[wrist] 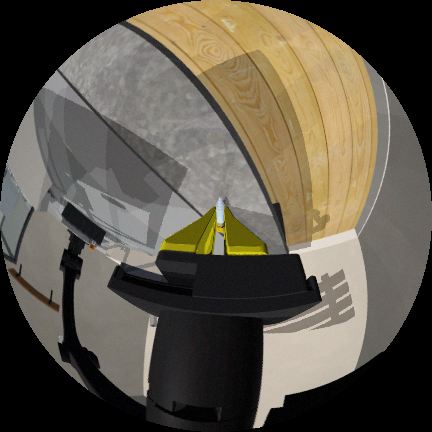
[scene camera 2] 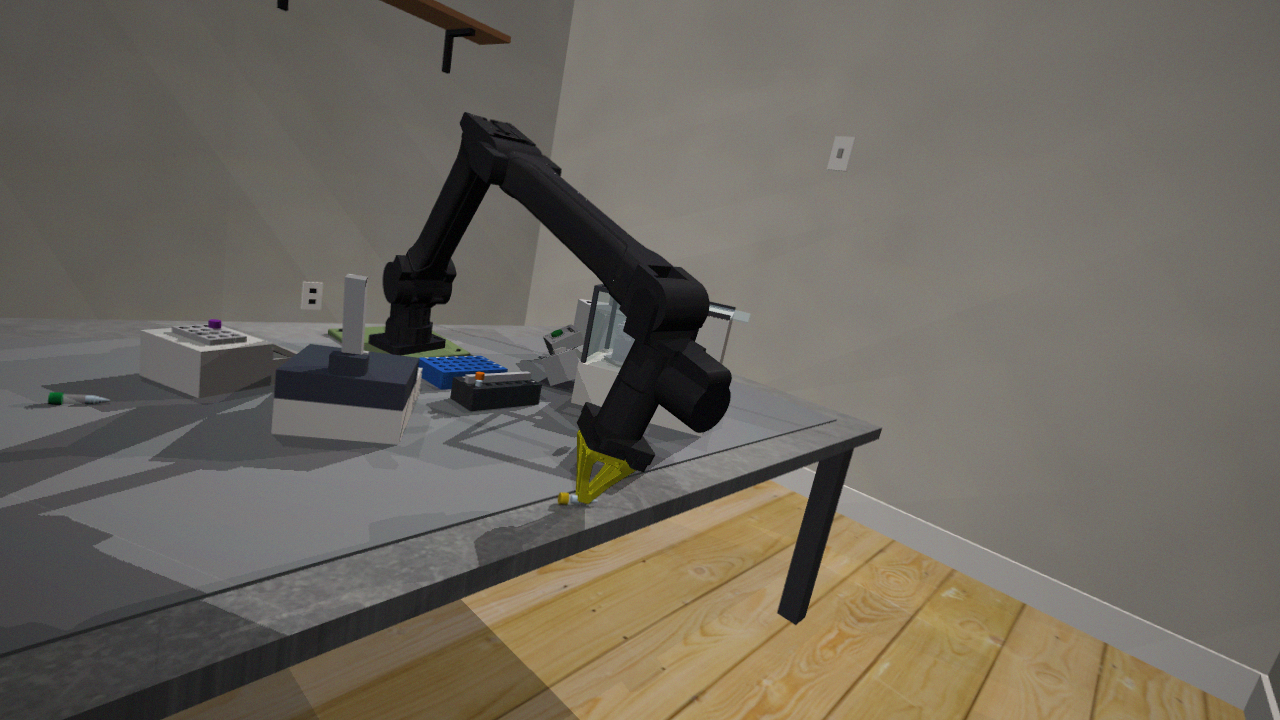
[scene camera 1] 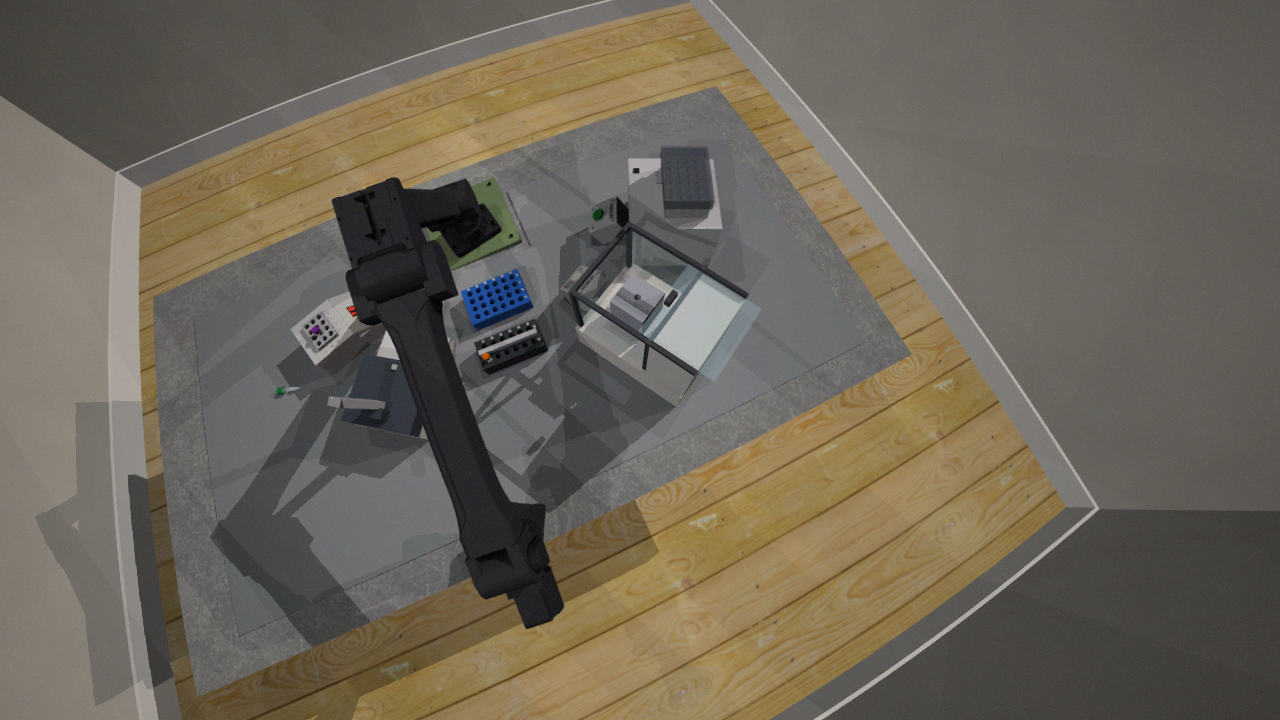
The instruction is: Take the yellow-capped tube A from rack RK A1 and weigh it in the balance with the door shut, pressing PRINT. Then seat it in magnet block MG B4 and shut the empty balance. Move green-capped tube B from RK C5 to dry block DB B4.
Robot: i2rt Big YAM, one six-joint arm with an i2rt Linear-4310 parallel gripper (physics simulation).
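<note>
My gripper is shut on the yellow-capped tube, low at the table's front edge. The tube lies nearly flat between the fingertips; the arm hides both in scene camera 1. The green-capped tube lies on its side at the far left. The balance has a glass chamber with a panel sticking out at its right. A blue rack stands behind a black block with a pale bar and an orange-capped tube.
A dark-topped device with an upright lever stands left of the arm. A white box holds a purple-capped tube. A dark grey block sits at the back right. A green-button unit stands behind the balance.
</note>
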